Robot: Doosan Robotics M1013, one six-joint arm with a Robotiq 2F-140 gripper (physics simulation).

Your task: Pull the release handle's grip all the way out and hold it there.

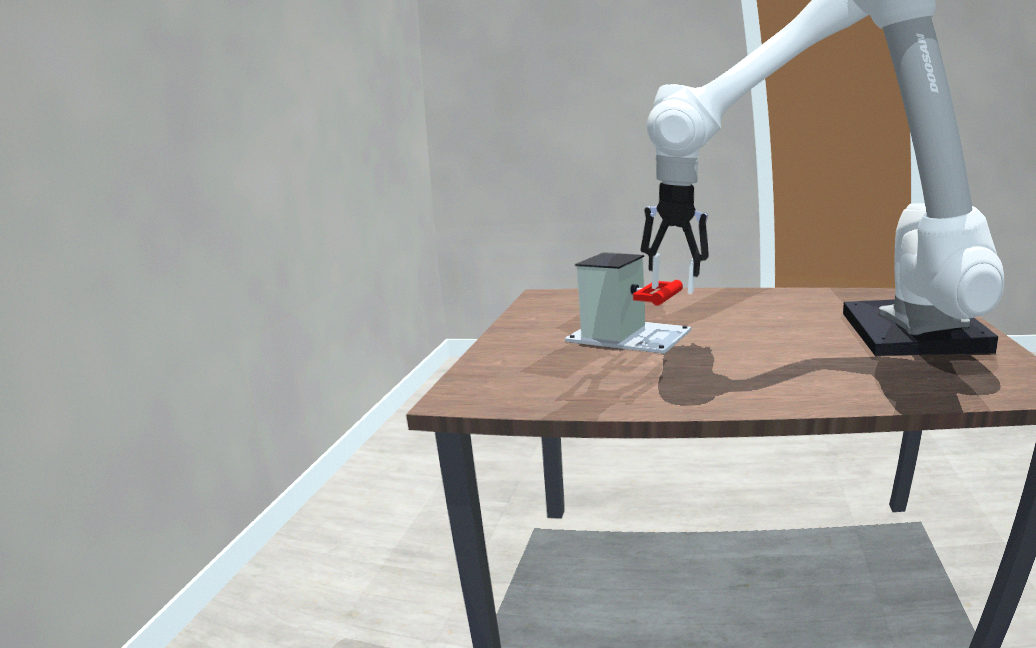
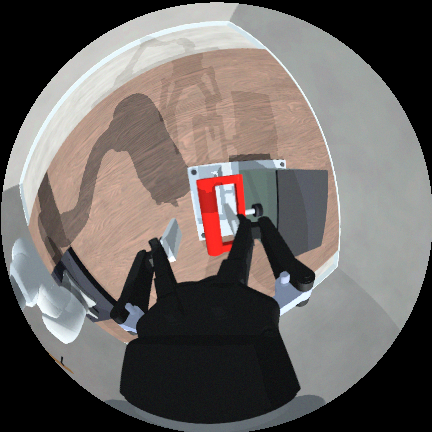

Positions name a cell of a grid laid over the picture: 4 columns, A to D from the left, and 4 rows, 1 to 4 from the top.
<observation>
I see my gripper (image 1: C2).
My gripper also shows in image 2 (image 2: B3).
</observation>
